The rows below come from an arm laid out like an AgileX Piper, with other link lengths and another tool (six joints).
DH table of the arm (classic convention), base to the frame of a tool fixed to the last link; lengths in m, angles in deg. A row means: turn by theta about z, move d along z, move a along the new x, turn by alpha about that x. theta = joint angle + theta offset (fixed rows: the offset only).
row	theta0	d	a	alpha
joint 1	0.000	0.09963	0.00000	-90.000
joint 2	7.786	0.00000	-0.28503	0.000
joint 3	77.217	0.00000	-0.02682	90.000
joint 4	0.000	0.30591	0.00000	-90.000
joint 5	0.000	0.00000	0.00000	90.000
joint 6	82.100	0.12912	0.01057	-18.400
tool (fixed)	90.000	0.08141	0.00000	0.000
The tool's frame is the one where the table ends.
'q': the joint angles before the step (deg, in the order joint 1, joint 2, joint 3, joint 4, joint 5, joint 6). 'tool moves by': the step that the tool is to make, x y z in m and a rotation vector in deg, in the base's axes. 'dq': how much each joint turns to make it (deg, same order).
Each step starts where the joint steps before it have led.
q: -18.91 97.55 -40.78 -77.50 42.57 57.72
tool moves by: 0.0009 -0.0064 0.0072 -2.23 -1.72 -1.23
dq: 0.00 0.00 0.01 -2.86 1.49 3.94
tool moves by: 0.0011 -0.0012 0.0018 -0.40 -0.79 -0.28
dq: 0.00 0.00 -0.01 -0.79 0.12 1.29
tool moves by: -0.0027 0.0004 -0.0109 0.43 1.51 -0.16
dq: -0.01 1.68 0.01 -0.08 0.14 0.22
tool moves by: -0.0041 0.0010 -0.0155 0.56 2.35 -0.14
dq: 0.08 2.47 -0.06 -0.01 0.31 0.07
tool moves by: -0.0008 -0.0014 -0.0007 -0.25 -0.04 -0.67
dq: -0.01 0.39 -0.17 0.01 0.50 0.59
